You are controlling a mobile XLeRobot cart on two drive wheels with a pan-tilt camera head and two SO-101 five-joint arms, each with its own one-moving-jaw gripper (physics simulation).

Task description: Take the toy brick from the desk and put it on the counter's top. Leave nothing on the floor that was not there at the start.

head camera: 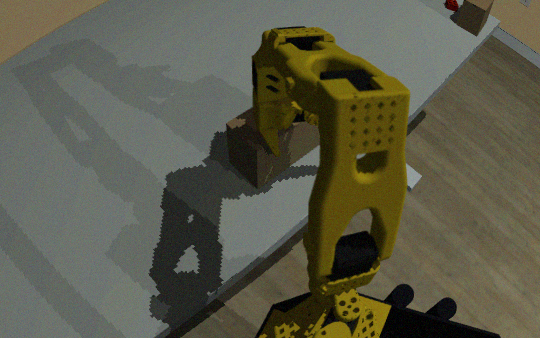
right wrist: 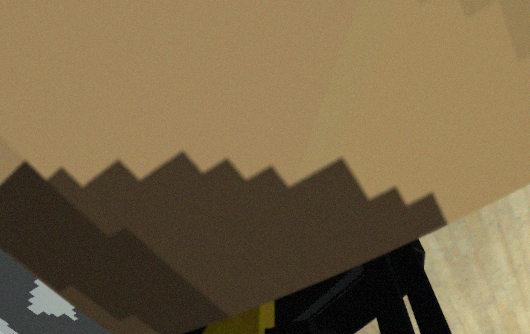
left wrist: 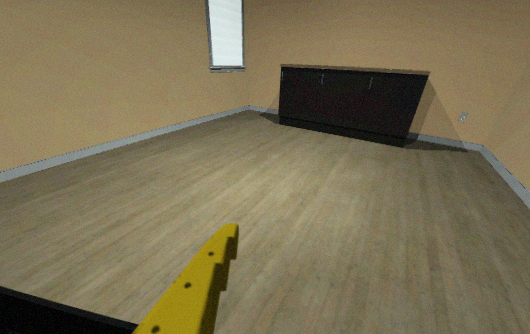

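Observation:
A small red thing point(head camera: 451, 4), perhaps the toy brick, lies at the far end of the grey desk point(head camera: 270, 220) point(right wrist: 50, 300), at the head view's top edge. The dark counter point(left wrist: 350, 102) stands against the far wall in the left wrist view. My right gripper point(head camera: 278, 149) point(right wrist: 250, 317) is open, at the large brown box in the head view; its visible jaw is partly cut off by the box in the right wrist view, and its other jaw is hidden. My left gripper point(left wrist: 234, 230) is open over the floor, with one notched jaw in view.
The large brown box point(head camera: 245, 150) point(right wrist: 250, 100) stands near the desk's edge. A smaller brown box point(head camera: 474, 17) stands beside the red thing. A pale bar point(head camera: 414, 178) shows past my right arm. My black cart point(head camera: 445, 325) point(right wrist: 350, 300) is beside the desk.

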